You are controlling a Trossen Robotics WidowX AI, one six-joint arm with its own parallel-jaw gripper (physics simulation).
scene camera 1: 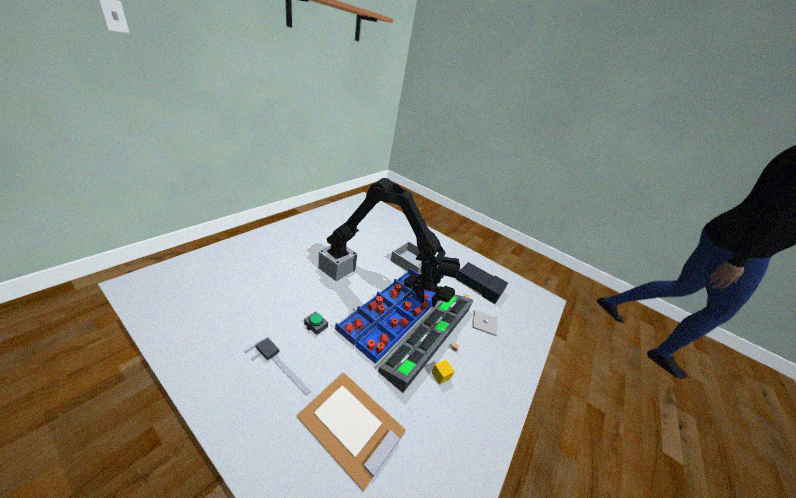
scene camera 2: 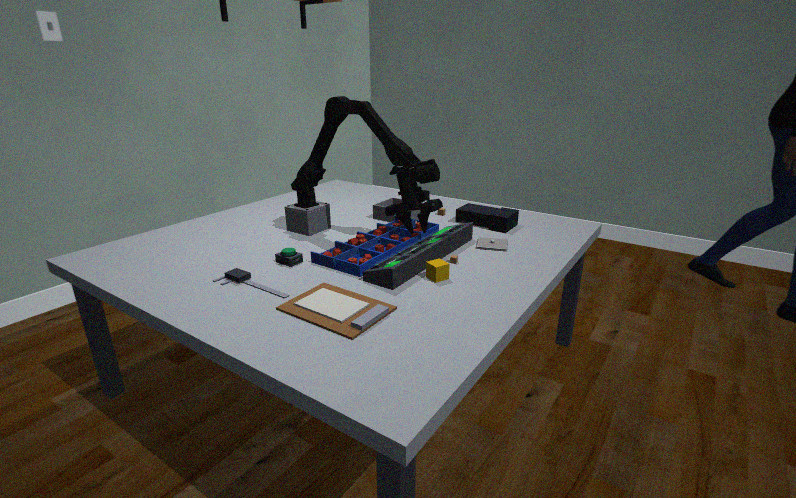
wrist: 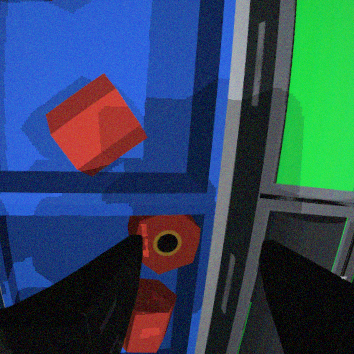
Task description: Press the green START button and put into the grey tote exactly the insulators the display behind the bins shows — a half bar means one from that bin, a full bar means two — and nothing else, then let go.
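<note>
My gripper (scene camera 1: 429, 298) (scene camera 2: 417, 230) (wrist: 201, 248) is half open and empty, low over the far display-side bin. In the wrist view its left finger overlaps the left edge of an upright red insulator (wrist: 186, 239); its right finger is over the display. Another insulator (wrist: 150, 322) lies beside the left finger, and one (wrist: 97, 127) lies in the adjoining bin. The blue bins (scene camera 1: 356, 342) (scene camera 2: 335, 263) (wrist: 165, 202) hold several more. The display (scene camera 1: 422, 372) (scene camera 2: 405, 272) shows three green areas. The START button (scene camera 1: 315, 319) (scene camera 2: 288, 252) is green. The grey tote (scene camera 1: 403, 263) (scene camera 2: 382, 212) stands behind; its inside is partly hidden.
A black box (scene camera 1: 484, 283) (scene camera 2: 487, 218) and a pale plate (scene camera 1: 485, 322) (scene camera 2: 491, 243) lie beyond the display. A yellow cube (scene camera 1: 443, 371) (scene camera 2: 437, 270) is beside it. A clipboard (scene camera 1: 322, 422) (scene camera 2: 293, 308) and calipers (scene camera 1: 267, 348) (scene camera 2: 237, 275) lie in front. A person stands at right.
</note>
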